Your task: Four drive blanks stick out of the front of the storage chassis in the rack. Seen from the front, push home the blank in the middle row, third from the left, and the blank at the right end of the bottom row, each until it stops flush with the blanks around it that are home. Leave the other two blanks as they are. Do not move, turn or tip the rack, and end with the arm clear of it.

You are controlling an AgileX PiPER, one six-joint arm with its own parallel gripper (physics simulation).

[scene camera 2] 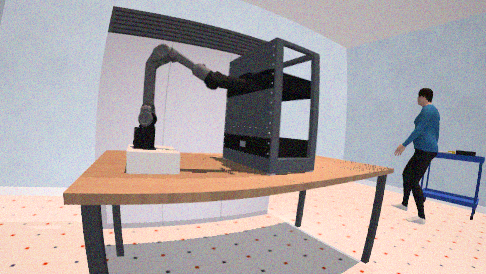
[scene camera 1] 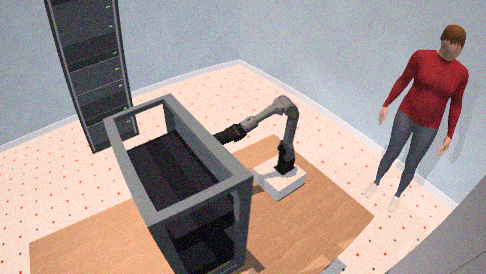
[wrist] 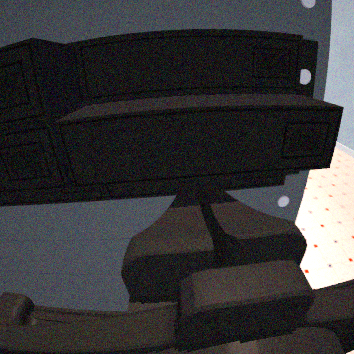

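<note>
The rack [scene camera 1: 210,142] [scene camera 2: 275,125] stands upright on the table, with the dark storage chassis [scene camera 2: 298,87] in its upper part. In the wrist view, the right-end middle-row blank [wrist: 185,147] sticks out below the top-row right-end blank [wrist: 185,65], which sits further back. A top-row blank [wrist: 14,90] at the left edge also stands forward. The middle-row blank [wrist: 24,159] beside the right-end one shows below it; its depth is unclear. The bottom-row right-end blank is mostly hidden under the jutting blank. My gripper [wrist: 195,189] is shut and empty, its tips at that bottom-row blank; contact is unclear.
The arm base stands on a white block [scene camera 1: 280,187] [scene camera 2: 152,161] on the wooden table [scene camera 1: 320,215] [scene camera 2: 200,187]. A tall server rack [scene camera 1: 95,75] stands behind. A person in red [scene camera 1: 434,90] and one in blue [scene camera 2: 425,125] stand away from the table, near a blue cart [scene camera 2: 452,199].
</note>
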